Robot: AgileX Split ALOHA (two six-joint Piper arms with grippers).
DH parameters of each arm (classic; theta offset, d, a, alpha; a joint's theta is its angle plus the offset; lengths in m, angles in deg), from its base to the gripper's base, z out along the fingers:
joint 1: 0 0.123 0 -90
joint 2: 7.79 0 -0.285 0
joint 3: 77.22 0 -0.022 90
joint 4: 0 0.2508 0 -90
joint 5: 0 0 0.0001 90
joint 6: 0 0.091 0 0
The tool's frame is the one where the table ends.
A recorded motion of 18 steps. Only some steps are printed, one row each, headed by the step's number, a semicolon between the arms.
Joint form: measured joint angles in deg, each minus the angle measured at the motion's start. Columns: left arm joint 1, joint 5, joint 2, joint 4, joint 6, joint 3; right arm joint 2, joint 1, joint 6, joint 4, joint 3, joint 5.
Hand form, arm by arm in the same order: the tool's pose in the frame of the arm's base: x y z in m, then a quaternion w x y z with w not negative. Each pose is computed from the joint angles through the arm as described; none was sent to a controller.
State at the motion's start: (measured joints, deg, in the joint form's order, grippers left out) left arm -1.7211 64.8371 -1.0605 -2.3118 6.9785 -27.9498; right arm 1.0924 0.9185 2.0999 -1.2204 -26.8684 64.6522
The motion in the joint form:
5: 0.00 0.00 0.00 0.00 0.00 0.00; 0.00 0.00 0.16 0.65 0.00 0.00
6: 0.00 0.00 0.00 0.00 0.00 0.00; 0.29 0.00 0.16 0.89 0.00 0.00
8: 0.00 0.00 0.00 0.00 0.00 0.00; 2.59 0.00 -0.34 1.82 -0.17 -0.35
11: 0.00 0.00 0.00 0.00 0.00 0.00; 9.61 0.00 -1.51 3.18 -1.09 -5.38
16: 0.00 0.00 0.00 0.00 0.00 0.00; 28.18 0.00 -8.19 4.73 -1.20 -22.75
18: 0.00 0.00 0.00 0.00 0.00 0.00; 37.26 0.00 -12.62 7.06 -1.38 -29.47
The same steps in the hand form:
5: -0.0095 -0.0030 0.2682 0.49397 0.06750 0.86685 0.00254; -0.0018 -0.0008 0.2634 0.47030 0.01057 0.88241 0.00807
6: -0.0095 -0.0030 0.2682 0.49397 0.06750 0.86685 0.00254; -0.0011 -0.0005 0.2634 0.46801 0.01047 0.88360 0.01010
8: -0.0095 -0.0030 0.2682 0.49397 0.06750 0.86685 0.00254; 0.0046 0.0009 0.2646 0.45408 0.00642 0.89080 0.01585
11: -0.0095 -0.0030 0.2682 0.49397 0.06750 0.86685 0.00254; 0.0260 0.0031 0.2739 0.44566 -0.00130 0.89491 0.02292
16: -0.0095 -0.0030 0.2682 0.49397 0.06750 0.86685 0.00254; 0.0928 0.0052 0.2771 0.43809 -0.04341 0.89784 0.00861
18: -0.0095 -0.0030 0.2682 0.49397 0.06750 0.86685 0.00254; 0.1236 0.0073 0.2694 0.42195 -0.06499 0.90424 0.00885

